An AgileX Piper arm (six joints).
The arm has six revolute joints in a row. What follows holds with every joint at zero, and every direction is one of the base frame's.
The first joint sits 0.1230 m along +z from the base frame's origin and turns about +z.
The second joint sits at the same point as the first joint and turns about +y.
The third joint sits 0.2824 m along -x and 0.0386 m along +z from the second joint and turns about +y.
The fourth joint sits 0.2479 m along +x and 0.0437 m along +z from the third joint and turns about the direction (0.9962, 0, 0.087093).
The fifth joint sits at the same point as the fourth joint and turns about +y.
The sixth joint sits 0.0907 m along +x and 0.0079 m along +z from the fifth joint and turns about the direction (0.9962, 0, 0.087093).
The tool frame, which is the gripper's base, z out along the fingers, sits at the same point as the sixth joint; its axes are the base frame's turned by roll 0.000, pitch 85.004 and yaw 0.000 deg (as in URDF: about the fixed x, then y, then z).
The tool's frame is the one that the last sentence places.
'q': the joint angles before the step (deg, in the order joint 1, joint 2, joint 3, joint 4, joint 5, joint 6). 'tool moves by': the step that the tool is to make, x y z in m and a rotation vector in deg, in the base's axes. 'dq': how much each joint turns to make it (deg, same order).
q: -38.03 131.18 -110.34 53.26 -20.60 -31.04
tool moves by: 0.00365 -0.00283 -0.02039 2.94 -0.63 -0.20
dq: 0.00 2.12 0.00 0.00 0.00 2.83
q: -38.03 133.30 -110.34 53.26 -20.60 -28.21
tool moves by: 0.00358 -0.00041 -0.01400 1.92 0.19 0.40
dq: 0.13 1.46 -0.13 0.11 0.57 1.20
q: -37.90 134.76 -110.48 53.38 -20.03 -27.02
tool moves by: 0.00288 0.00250 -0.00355 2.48 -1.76 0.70
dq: 0.25 0.25 0.00 0.02 1.08 2.86
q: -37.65 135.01 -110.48 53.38 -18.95 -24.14
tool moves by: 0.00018 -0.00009 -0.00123 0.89 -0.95 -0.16
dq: 0.00 0.12 0.01 -0.01 0.02 1.34
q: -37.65 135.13 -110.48 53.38 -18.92 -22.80
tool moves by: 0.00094 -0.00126 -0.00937 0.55 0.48 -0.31
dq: 0.00 1.00 0.00 0.00 -0.37 0.25
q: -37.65 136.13 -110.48 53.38 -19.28 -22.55
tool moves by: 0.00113 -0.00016 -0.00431 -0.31 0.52 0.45
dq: 0.00 0.51 0.01 -1.72 0.00 1.10
